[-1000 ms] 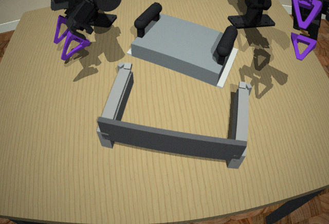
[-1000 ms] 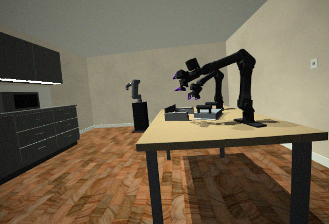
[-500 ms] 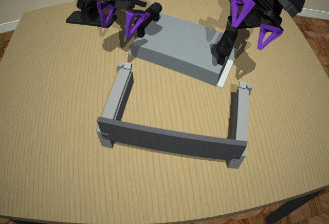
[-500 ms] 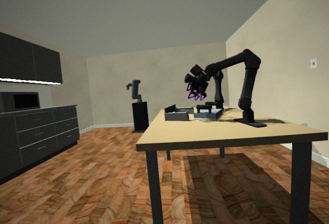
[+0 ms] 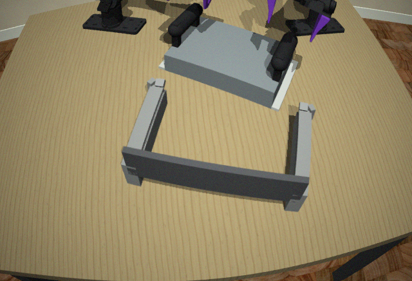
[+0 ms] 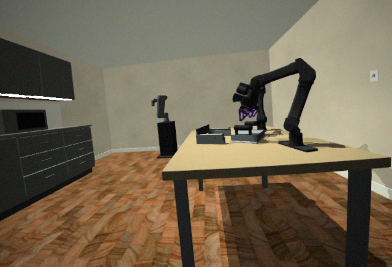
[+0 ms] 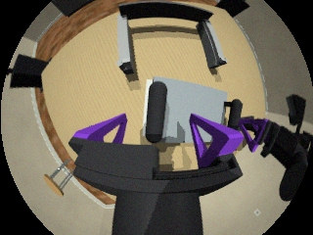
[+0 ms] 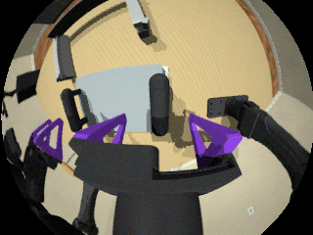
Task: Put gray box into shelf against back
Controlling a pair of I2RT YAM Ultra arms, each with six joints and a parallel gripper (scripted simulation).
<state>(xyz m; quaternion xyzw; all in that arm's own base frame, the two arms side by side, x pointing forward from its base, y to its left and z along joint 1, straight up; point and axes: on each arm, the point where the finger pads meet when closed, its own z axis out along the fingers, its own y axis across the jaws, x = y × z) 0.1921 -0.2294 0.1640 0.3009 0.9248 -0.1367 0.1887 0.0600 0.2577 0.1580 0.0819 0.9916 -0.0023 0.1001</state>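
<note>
Right now the gray box is 110 mm to the right of my left hand, 110 mm below it and 60 mm behind it. The rest, counted from my left hand: dark back plate 290 mm ahead, 170 mm to the right, 90 mm below.
My right gripper is now 110 mm to the right of the gray box, 110 mm above it and 50 mm short of it. Round my right hand: dark back plate (400 mm ahead, 80 mm below, 50 mm to the left).
</note>
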